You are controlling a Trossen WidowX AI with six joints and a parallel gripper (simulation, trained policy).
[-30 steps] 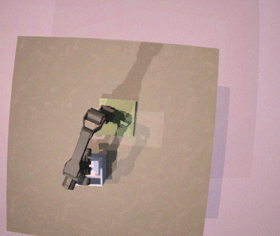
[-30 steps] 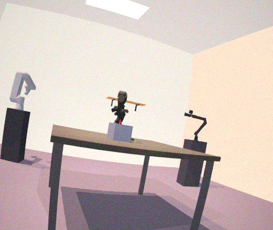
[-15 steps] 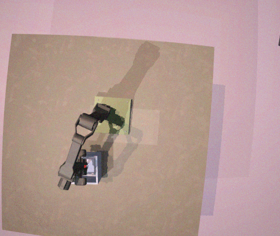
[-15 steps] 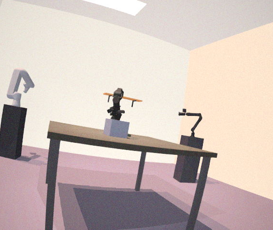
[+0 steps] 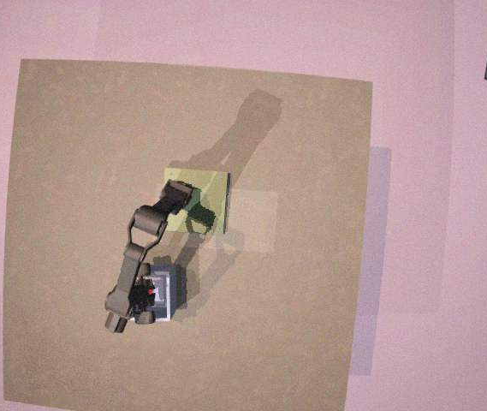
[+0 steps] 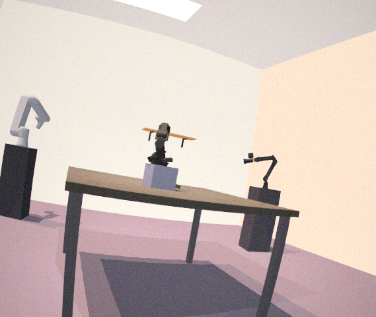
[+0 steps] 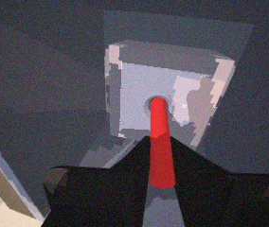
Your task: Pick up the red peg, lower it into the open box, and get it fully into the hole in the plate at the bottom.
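Right now my gripper tip is 1 cm to the left of the red peg. Round my gripper tip: plate (1 cm ahead, 2 cm to the right, 4 cm below).
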